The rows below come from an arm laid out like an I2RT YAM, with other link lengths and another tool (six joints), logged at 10 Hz.
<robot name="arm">
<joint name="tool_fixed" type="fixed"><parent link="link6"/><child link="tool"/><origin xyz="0.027 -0.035 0.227" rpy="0 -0.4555 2.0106"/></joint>
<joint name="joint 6" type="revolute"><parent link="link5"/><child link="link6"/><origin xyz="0.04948 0 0.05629" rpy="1.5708 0 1.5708"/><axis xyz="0 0 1"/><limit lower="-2.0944" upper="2.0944"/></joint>
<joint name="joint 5" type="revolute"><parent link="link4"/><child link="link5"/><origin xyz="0.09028 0.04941 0.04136" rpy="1.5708 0 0"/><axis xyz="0 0 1"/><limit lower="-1.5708" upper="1.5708"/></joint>
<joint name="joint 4" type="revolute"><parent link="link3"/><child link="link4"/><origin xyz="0.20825 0.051 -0.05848" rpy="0 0 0"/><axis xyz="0 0 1"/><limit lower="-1.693" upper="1.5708"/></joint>
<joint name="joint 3" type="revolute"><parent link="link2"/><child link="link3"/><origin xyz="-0.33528 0 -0.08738" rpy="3.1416 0 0"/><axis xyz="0 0 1"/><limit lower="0" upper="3.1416"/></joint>
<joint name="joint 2" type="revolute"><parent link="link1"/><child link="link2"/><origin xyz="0.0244 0.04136 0.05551" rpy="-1.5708 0 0"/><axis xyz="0 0 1"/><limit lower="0" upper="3.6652"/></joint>
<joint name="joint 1" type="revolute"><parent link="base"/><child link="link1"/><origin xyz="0 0 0.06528" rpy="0 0 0"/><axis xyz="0 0 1"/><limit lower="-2.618" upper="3.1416"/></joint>
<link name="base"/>
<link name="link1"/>
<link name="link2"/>
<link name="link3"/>
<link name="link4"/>
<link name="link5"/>
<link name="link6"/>
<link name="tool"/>
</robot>
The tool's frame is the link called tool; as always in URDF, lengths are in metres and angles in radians.
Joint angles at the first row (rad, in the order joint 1, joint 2, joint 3, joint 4, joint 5, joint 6):
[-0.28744 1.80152 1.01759 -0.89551 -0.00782 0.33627]
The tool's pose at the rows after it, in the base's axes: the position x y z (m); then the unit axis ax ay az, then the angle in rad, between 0 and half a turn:
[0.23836 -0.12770 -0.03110 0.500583 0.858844 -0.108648 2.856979]
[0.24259 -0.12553 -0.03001 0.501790 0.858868 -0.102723 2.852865]
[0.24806 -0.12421 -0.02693 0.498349 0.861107 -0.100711 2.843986]
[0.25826 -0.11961 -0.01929 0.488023 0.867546 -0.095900 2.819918]
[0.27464 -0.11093 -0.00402 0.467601 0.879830 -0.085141 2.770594]
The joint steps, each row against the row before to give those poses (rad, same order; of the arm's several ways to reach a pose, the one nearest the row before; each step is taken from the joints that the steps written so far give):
[-0.00001 -0.00039 0.00227 0.00496 -0.03204 -0.00039]
[0.00116 0.00000 0.00802 -0.00116 -0.01069 0.00002]
[0.00953 -0.00153 0.01526 -0.00839 -0.00076 -0.00001]
[0.02554 -0.01410 0.02216 -0.01413 0.00000 -0.00192]
[0.04159 -0.03547 0.03089 -0.02059 0.00000 -0.01259]

